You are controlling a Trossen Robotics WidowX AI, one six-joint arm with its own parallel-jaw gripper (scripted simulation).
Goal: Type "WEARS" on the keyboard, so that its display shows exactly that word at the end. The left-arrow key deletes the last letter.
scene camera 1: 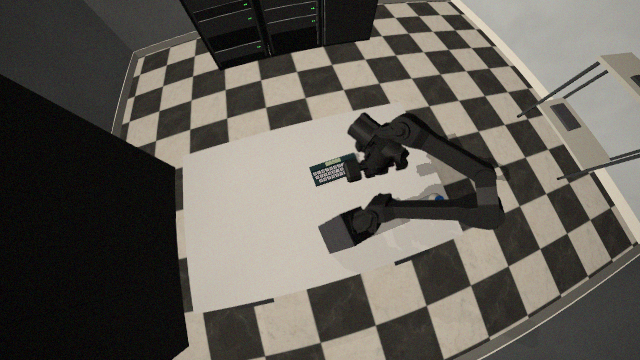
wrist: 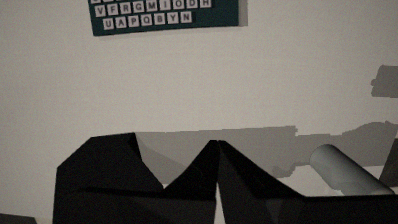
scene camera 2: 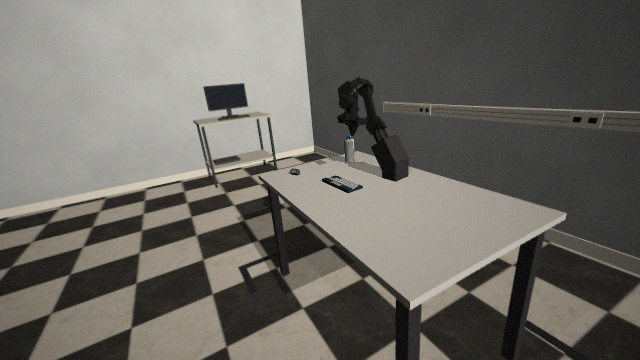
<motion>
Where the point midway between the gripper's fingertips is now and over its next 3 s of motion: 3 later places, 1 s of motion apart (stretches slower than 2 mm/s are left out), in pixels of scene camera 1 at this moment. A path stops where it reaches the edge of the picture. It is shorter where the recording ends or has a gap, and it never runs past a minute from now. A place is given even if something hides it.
My gripper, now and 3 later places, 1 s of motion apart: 369,173; 327,170; 330,170; 348,166
</motion>
